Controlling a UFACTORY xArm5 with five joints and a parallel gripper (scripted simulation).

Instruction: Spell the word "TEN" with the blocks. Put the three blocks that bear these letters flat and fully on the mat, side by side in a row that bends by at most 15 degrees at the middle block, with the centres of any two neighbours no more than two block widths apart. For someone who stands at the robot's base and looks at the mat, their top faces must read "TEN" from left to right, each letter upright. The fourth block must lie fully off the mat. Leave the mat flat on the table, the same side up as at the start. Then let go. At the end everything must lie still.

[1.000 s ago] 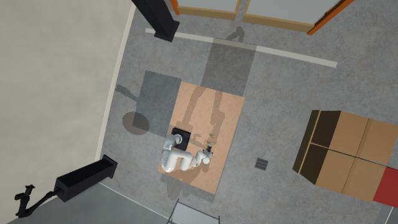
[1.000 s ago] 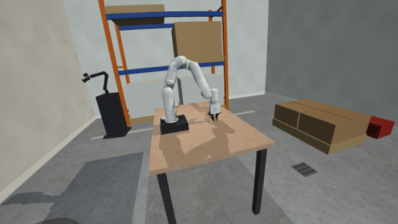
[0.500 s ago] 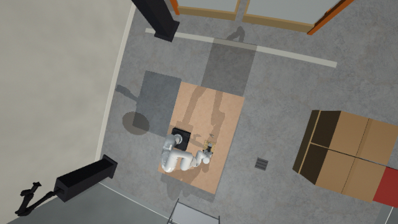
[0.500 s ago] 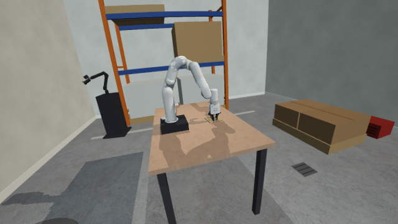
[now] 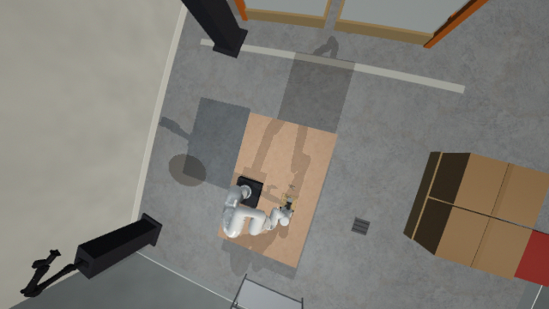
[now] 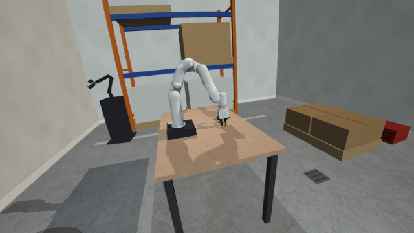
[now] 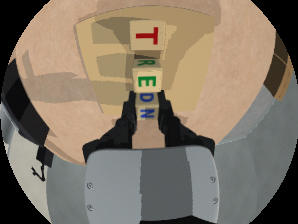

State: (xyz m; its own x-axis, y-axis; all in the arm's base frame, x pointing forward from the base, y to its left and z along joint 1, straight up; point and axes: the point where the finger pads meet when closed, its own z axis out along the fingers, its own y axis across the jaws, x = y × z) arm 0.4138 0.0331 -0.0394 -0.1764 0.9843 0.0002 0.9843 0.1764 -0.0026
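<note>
Right now my hand is 4 cm to the right of the tan mat, 2 cm above it and 1 cm past it.
</note>
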